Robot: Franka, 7 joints.
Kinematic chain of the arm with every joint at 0, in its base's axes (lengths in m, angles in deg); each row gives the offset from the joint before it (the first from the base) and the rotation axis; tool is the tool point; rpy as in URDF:
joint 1: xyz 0 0 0.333 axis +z
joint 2: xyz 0 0 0 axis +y
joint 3: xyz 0 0 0.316 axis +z
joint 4: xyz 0.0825 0 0 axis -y
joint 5: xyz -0.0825 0 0.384 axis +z
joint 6: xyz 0 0 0 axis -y
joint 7: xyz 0.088 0 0 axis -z
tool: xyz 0 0 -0.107 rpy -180 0 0
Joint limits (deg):
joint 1: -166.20..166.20
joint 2: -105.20..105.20
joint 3: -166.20..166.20
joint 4: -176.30..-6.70
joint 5: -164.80..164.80
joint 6: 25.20..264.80
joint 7: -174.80..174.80
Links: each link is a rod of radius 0.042 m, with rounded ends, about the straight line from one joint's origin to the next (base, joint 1, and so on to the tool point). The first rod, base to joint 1, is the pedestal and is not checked.
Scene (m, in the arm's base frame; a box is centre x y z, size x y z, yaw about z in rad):
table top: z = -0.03
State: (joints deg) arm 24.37 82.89 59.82 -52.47 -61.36 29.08 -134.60
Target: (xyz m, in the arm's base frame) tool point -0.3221 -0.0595 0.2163
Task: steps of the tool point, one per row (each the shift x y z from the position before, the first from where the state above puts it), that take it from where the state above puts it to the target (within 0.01 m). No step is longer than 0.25 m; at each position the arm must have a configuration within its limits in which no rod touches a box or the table.
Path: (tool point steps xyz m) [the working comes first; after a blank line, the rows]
Joints at the target: 100.33 105.20 84.03 -133.52 -34.34 49.72 -134.60
Straight joint move there: clear.

1: -0.2168 0.0853 -0.0453
2: -0.2266 -0.0113 -0.0179
3: -0.1906 -0.0985 0.0091
4: -0.1198 -0.1564 0.0318
5: -0.0335 -0.1735 0.0478
6: 0.0470 -0.1492 0.0553

